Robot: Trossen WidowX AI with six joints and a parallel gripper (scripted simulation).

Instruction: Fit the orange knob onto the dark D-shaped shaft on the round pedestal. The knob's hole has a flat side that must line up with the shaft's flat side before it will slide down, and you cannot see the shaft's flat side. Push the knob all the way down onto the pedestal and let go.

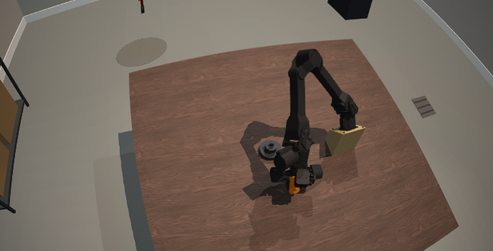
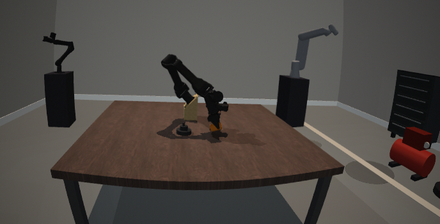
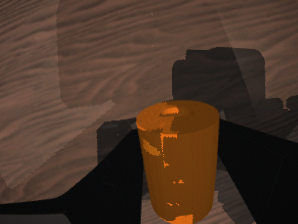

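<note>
The orange knob is 10 mm behind my gripper tip and 20 mm to the right of it. Round my gripper tip: dark round pedestal (200 mm to the right, 10 mm above).
</note>
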